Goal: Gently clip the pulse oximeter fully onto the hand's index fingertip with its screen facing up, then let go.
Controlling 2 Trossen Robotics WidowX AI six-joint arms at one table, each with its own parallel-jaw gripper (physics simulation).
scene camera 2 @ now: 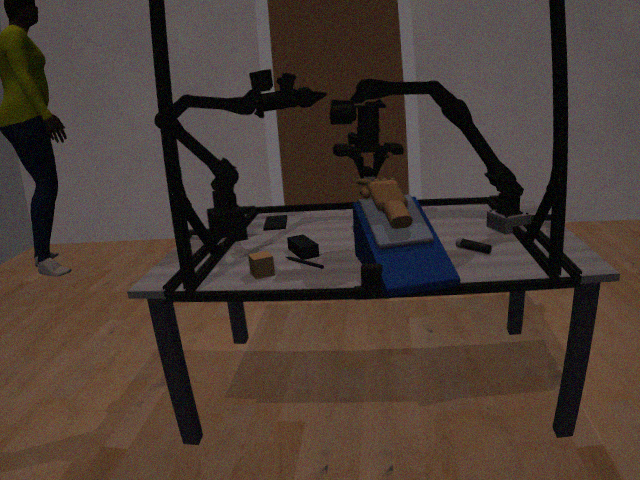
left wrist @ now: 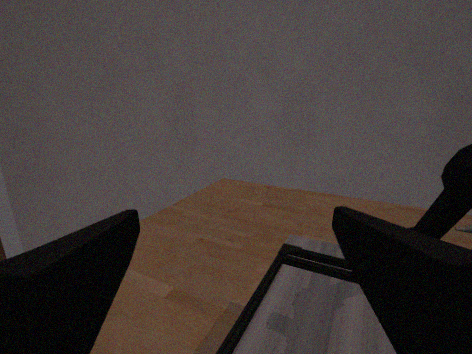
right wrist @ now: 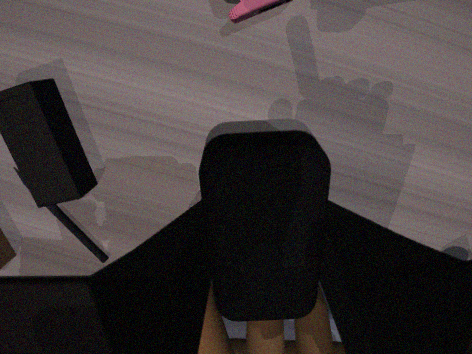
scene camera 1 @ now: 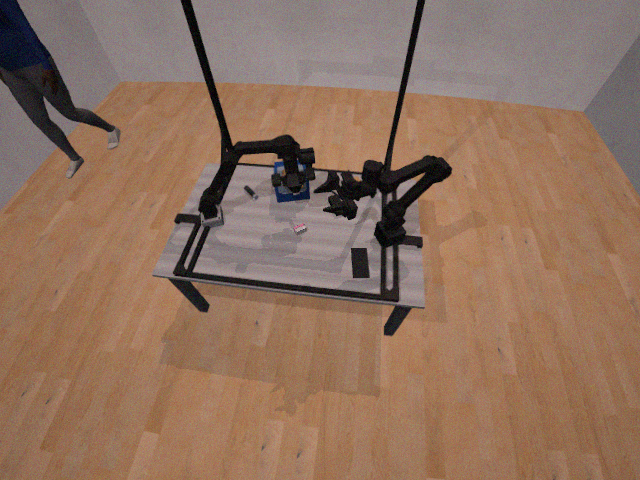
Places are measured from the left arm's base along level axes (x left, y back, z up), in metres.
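Pixels of known places: left gripper, fingertip midpoint: (scene camera 2: 320, 94) (left wrist: 237, 218) (scene camera 1: 318, 200); right gripper, fingertip midpoint: (right wrist: 259, 208) (scene camera 1: 295, 190); left arm's base, origin of the base link: (scene camera 2: 225, 209) (scene camera 1: 391, 227); right arm's base, origin of the base link: (scene camera 2: 508, 212) (scene camera 1: 210, 213).
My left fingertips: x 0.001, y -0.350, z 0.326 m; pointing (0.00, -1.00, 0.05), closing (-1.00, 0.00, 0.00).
Note:
For each thing: its middle in the pictures, then the offset to it from my left fingertips. "pt": a spot on its surface instead.
- tan hand, surface spot: (scene camera 2: 388, 193) pt dx -0.445, dy +0.026, dz -0.251 m
- grey pad, surface spot: (scene camera 2: 403, 238) pt dx -0.561, dy +0.057, dz -0.333 m
- dark pulse oximeter, body centre: (right wrist: 262, 222) (scene camera 2: 367, 174) dx -0.294, dy +0.001, dz -0.225 m
- white item, body centre: (scene camera 1: 300, 229) dx -0.200, dy -0.021, dz -0.404 m
- black box, body centre: (right wrist: 45, 144) (scene camera 2: 302, 246) (scene camera 1: 336, 205) dx -0.273, dy +0.202, dz -0.403 m
- pen, body centre: (right wrist: 61, 216) (scene camera 2: 303, 261) dx -0.353, dy +0.234, dz -0.416 m
- wooden cube, body centre: (scene camera 2: 261, 264) dx -0.368, dy +0.349, dz -0.395 m
- dark cylinder, body centre: (scene camera 2: 473, 245) (scene camera 1: 251, 192) dx -0.530, dy -0.184, dz -0.407 m
- flat black slab, body centre: (scene camera 2: 275, 222) (scene camera 1: 360, 262) dx +0.067, dy +0.169, dz -0.416 m
The tan hand (scene camera 2: 388, 193) lies on a grey pad (scene camera 2: 403, 238) on the blue sloped stand (scene camera 2: 421, 271) (scene camera 1: 285, 196). Part of the hand's fingers (right wrist: 265, 337) shows at the bottom of the right wrist view; I cannot make out the index fingertip. My right gripper (scene camera 2: 367, 169) is shut on the dark pulse oximeter (right wrist: 265, 225), above and behind the hand's finger end. It appears as a black rounded block between the fingers; its screen does not show. My left gripper (scene camera 1: 320, 200) (scene camera 2: 324, 95) (left wrist: 237, 218) is open and empty, raised above the table, away from the hand.
A pink and white item (scene camera 1: 299, 227) (right wrist: 257, 7) lies on the table. A black box (scene camera 2: 303, 246) (right wrist: 37, 142), a pen (scene camera 2: 305, 261) (right wrist: 77, 232), a wooden cube (scene camera 2: 261, 264), a dark cylinder (scene camera 2: 473, 245) (scene camera 1: 250, 192) and a flat black slab (scene camera 1: 360, 262) (scene camera 2: 275, 222) also lie there.

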